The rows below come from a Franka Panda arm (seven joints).
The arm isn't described. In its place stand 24 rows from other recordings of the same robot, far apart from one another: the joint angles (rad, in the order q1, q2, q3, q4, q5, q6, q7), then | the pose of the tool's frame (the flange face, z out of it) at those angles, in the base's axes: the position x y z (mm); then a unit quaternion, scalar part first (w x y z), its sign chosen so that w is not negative.
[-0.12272, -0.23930, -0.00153, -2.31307, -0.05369, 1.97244, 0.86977] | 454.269, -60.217, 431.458, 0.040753, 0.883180, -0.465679, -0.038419
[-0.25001, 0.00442, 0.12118, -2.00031, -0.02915, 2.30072, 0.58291] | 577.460, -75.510, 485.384, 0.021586, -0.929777, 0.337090, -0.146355
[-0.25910, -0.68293, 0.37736, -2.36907, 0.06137, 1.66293, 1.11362] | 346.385, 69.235, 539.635, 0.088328, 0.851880, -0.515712, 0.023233
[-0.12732, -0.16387, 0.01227, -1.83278, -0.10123, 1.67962, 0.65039] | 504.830, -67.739, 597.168, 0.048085, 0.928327, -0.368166, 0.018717
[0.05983, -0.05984, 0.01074, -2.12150, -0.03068, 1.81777, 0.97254] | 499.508, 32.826, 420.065, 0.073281, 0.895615, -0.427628, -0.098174
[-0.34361, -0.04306, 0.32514, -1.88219, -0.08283, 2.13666, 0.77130] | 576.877, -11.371, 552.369, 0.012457, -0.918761, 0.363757, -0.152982
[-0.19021, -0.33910, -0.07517, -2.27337, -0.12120, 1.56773, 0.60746] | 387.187, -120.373, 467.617, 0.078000, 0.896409, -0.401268, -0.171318
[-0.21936, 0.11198, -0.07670, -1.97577, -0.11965, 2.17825, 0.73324] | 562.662, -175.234, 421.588, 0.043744, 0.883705, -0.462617, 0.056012
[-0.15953, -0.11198, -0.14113, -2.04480, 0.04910, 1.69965, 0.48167] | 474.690, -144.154, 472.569, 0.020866, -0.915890, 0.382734, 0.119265
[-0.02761, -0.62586, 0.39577, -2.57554, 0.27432, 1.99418, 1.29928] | 338.164, 150.558, 450.473, 0.014934, -0.849682, 0.527081, 0.001450
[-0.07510, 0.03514, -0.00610, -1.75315, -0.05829, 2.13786, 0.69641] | 603.453, -51.567, 573.285, 0.026866, -0.915105, 0.362820, -0.173848
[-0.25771, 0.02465, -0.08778, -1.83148, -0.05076, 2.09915, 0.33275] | 557.400, -202.732, 535.388, 0.025148, 0.939151, -0.320483, 0.121051
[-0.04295, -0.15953, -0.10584, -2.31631, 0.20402, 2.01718, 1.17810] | 466.284, -58.356, 397.055, 0.049674, -0.751053, 0.649310, 0.108852
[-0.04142, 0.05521, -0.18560, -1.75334, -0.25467, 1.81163, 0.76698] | 562.091, -149.059, 530.329, 0.123286, 0.885724, -0.446087, 0.036049
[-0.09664, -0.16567, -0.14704, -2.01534, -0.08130, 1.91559, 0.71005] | 498.872, -133.820, 530.038, 0.018402, 0.893602, -0.446913, 0.037492
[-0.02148, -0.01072, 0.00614, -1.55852, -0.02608, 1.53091, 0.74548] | 547.180, -11.255, 632.741, 0.015220, 0.928248, -0.371637, -0.003223
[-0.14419, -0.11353, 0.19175, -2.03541, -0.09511, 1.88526, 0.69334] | 519.198, 20.411, 490.926, 0.058970, 0.951252, -0.302720, 0.001963
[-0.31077, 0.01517, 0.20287, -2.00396, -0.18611, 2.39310, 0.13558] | 586.464, -65.570, 488.459, 0.070734, 0.977821, -0.064386, 0.186325
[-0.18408, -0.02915, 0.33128, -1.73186, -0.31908, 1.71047, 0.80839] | 552.589, 54.513, 580.310, 0.142564, 0.940124, -0.299824, 0.077127
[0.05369, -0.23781, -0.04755, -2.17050, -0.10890, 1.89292, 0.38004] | 478.004, -6.194, 490.515, 0.048652, 0.984716, -0.166892, -0.010714
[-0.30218, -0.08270, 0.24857, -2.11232, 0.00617, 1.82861, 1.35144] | 501.459, -24.744, 434.915, 0.067108, 0.757613, -0.644712, -0.076594
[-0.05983, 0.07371, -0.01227, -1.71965, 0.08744, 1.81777, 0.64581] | 587.941, -35.062, 533.254, 0.043789, -0.931754, 0.360439, 0.000198
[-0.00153, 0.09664, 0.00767, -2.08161, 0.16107, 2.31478, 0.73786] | 576.855, 6.544, 394.308, 0.083526, -0.910583, 0.402780, -0.040377
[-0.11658, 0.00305, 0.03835, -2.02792, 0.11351, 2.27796, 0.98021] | 574.167, -42.279, 470.032, 0.096256, -0.839460, 0.527197, -0.090030
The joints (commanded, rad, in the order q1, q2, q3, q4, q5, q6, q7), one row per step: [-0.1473, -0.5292, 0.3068, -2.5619, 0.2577, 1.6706, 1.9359]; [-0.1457, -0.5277, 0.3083, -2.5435, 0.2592, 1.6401, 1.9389]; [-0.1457, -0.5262, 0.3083, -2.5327, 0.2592, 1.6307, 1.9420]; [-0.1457, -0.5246, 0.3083, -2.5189, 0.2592, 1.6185, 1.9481]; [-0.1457, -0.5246, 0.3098, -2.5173, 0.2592, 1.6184, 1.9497]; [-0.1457, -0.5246, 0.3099, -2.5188, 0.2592, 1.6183, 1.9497]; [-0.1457, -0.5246, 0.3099, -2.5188, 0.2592, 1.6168, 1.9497]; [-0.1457, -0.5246, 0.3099, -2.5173, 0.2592, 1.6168, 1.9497]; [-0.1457, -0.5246, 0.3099, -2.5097, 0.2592, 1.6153, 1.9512]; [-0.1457, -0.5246, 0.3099, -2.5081, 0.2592, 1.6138, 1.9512]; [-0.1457, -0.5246, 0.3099, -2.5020, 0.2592, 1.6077, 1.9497]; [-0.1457, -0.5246, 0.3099, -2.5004, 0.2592, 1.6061, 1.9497]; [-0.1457, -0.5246, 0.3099, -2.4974, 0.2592, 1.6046, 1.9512]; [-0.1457, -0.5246, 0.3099, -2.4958, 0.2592, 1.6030, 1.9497]
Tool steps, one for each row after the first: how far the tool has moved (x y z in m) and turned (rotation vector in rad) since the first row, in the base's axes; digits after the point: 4 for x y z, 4 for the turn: [-0.0001, 0.0029, 0.0058, 0.0018, 0.0142, 0.0046]; [0.0012, 0.0039, 0.0095, 0.0020, 0.0147, 0.0041]; [0.0026, 0.0052, 0.0143, 0.0015, 0.0153, 0.0016]; [0.0029, 0.0058, 0.0148, 0.0003, 0.0141, 0.0017]; [0.0025, 0.0057, 0.0142, 0.0001, 0.0157, 0.0015]; [0.0023, 0.0057, 0.0141, 0.0001, 0.0172, 0.0017]; [0.0026, 0.0059, 0.0148, 0.0002, 0.0157, 0.0019]; [0.0040, 0.0066, 0.0179, 0.0006, 0.0098, 0.0018]; [0.0042, 0.0067, 0.0185, 0.0008, 0.0098, 0.0022]; [0.0046, 0.0073, 0.0208, 0.0020, 0.0098, 0.0050]; [0.0047, 0.0074, 0.0214, 0.0021, 0.0098, 0.0054]; [0.0051, 0.0077, 0.0226, 0.0019, 0.0084, 0.0046]; [0.0052, 0.0078, 0.0232, 0.0026, 0.0084, 0.0063]
